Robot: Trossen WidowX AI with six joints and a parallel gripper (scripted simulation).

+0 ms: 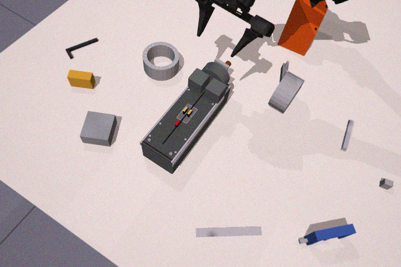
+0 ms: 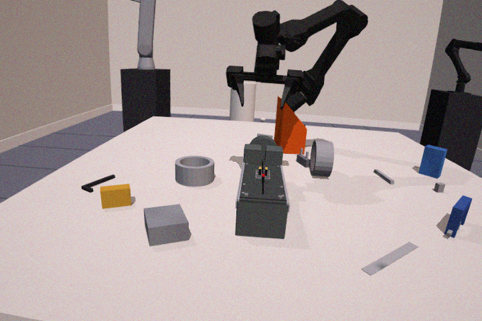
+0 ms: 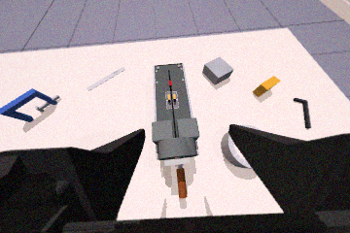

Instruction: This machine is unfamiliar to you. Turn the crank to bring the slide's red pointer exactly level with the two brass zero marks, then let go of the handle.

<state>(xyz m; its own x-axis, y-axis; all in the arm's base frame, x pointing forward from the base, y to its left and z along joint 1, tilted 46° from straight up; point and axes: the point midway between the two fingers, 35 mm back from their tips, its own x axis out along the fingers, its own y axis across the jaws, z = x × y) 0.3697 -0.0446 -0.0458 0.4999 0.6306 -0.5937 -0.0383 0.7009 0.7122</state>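
Right now the crank handle is 14 cm below my gripper tip and 7 cm behind it. Round my gripper tip: red pointer 16 cm ahead, 12 cm below, 3 cm to the left; then grey cube 26 cm ahead, 18 cm below, 13 cm to the right; then yellow block 28 cm to the right, 19 cm ahead, 18 cm below.
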